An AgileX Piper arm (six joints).
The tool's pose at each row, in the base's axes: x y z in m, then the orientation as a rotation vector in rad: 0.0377, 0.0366, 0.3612, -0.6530, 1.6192, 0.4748; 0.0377, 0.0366, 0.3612, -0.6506, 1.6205, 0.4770; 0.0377, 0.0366, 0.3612, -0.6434, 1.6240, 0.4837; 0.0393, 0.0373, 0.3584, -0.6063, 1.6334, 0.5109; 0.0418, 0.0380, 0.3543, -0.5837, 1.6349, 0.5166; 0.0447, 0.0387, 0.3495, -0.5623, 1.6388, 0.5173; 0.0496, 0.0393, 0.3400, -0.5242, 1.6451, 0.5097; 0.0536, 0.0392, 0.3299, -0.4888, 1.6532, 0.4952; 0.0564, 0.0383, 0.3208, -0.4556, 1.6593, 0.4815; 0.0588, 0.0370, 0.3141, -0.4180, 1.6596, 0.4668; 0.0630, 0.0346, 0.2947, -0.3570, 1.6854, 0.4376
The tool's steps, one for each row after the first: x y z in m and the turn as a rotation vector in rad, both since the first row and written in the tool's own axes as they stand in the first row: 0.0000, 0.0000, 0.0000, 0.0000, 0.0001, 0.0031; 0.0000, 0.0000, 0.0000, 0.0000, 0.0000, 0.0122; 0.0025, -0.0004, 0.0021, 0.0045, -0.0070, 0.0522; 0.0063, -0.0012, 0.0050, 0.0142, -0.0135, 0.0689; 0.0107, -0.0023, 0.0084, 0.0264, -0.0167, 0.0830; 0.0196, -0.0045, 0.0139, 0.0541, -0.0216, 0.1030; 0.0293, -0.0066, 0.0184, 0.0847, -0.0227, 0.1183; 0.0382, -0.0085, 0.0213, 0.1134, -0.0249, 0.1321; 0.0448, -0.0107, 0.0233, 0.1453, -0.0332, 0.1462; 0.0640, -0.0140, 0.0278, 0.2004, -0.0216, 0.1749
